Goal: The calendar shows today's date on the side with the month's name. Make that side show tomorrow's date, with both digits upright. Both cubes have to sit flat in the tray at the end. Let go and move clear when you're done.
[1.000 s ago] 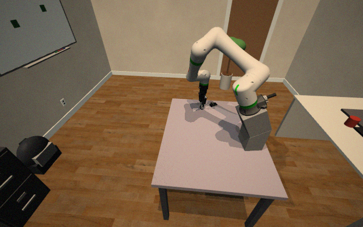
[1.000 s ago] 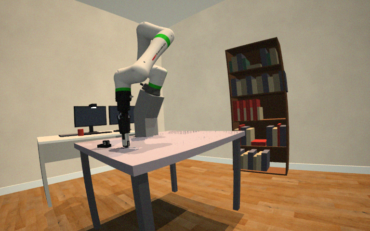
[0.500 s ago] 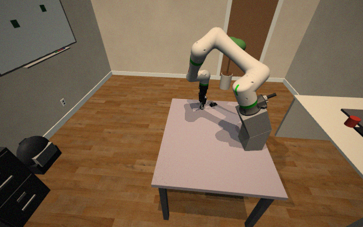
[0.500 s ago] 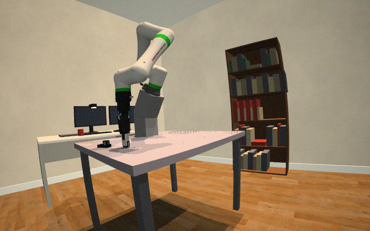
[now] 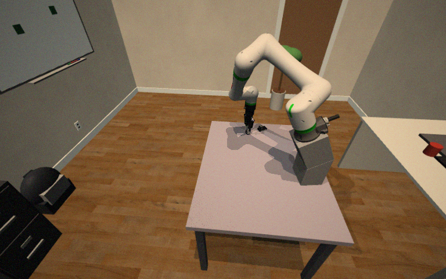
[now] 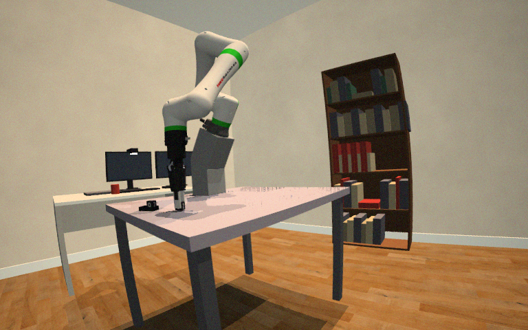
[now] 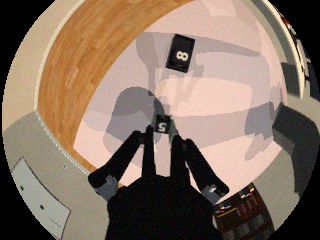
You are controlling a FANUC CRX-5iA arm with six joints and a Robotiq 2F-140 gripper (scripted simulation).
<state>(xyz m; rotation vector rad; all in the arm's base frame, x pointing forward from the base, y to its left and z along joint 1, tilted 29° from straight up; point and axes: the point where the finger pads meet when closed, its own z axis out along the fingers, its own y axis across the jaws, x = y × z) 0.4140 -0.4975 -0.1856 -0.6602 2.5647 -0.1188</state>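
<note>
My hand is 3 cm above the black digit cube.
</note>
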